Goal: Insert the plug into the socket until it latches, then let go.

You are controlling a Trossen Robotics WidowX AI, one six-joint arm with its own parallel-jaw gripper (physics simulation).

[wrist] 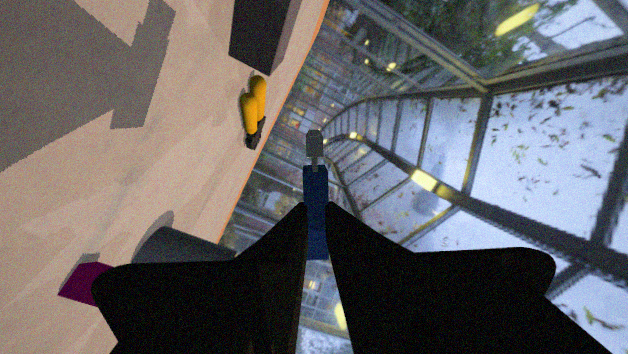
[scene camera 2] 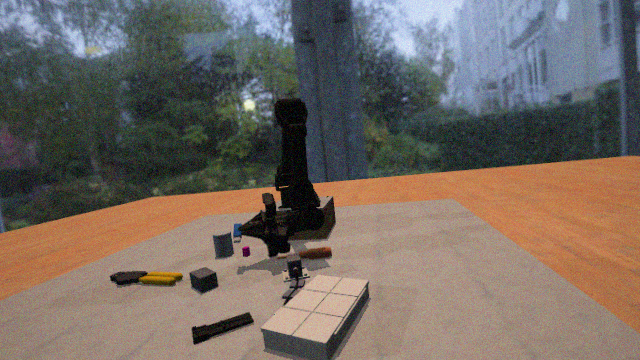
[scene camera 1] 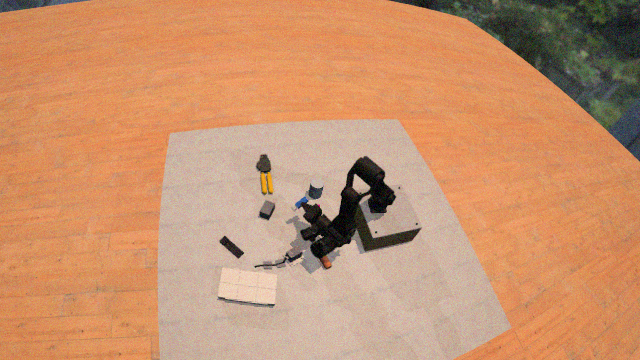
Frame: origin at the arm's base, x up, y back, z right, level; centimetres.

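Where they show: gripper, fingertip midpoint: [wrist: 315, 209] [scene camera 2: 238, 231] [scene camera 1: 301, 203]; arm's base, link origin: [scene camera 1: 377, 206].
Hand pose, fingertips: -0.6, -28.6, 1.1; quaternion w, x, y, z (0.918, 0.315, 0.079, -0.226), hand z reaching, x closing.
Note:
Each offset is from my fingertips to the top centre of the thing, as dx, dy, dz. "pt": to the spot under its first point.
A blue plug @(+1.8, -0.7, -0.2) [scene camera 1: 301, 202] [scene camera 2: 237, 230] [wrist: 315, 187] with a grey tip is held above the mat. My gripper [scene camera 1: 304, 205] [scene camera 2: 242, 229] [wrist: 315, 209] is shut on its blue body. The grey tip points away from the fingers in the wrist view. What looks like the socket, a small dark block @(-5.3, -3.2, -17.3) [scene camera 1: 294, 255] [scene camera 2: 294, 265] on a pale base with a dark cable, stands on the mat apart from the plug. It does not show in the wrist view. Its opening cannot be made out.
A grey cylinder @(-2.8, +7.1, +12.3) [scene camera 1: 316, 190] [scene camera 2: 223, 245] and a magenta piece @(-7.3, +7.4, +4.2) [scene camera 2: 246, 251] [wrist: 82, 282] are near the gripper. Yellow-handled pliers @(pt -7.9, -12.9, +19.8) [scene camera 1: 266, 175], a dark block @(-6.3, -12.5, +2.1) [scene camera 1: 267, 210], a black bar @(-8.2, -25.5, -14.3) [scene camera 1: 231, 246], a tiled box @(-6.3, -19.0, -30.3) [scene camera 1: 247, 286] and an orange handle @(pt -7.2, +8.4, -20.6) [scene camera 1: 326, 262] lie on the mat.

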